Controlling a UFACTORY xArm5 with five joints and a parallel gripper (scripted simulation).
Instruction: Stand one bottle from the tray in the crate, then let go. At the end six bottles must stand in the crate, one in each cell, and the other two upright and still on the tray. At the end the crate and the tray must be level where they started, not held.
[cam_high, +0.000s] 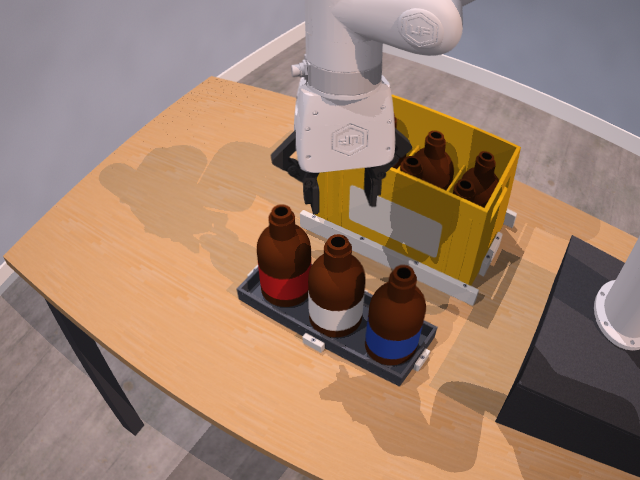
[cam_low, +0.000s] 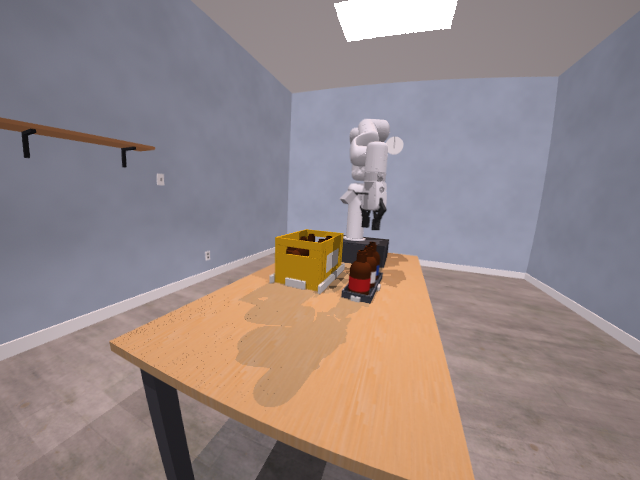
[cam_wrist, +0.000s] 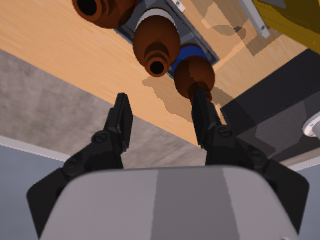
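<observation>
Right now the grey tray is 23 cm below my hand. The rest, counted from my hand: yellow crate (3 cm ahead, 23 cm to the right, 16 cm below).
</observation>
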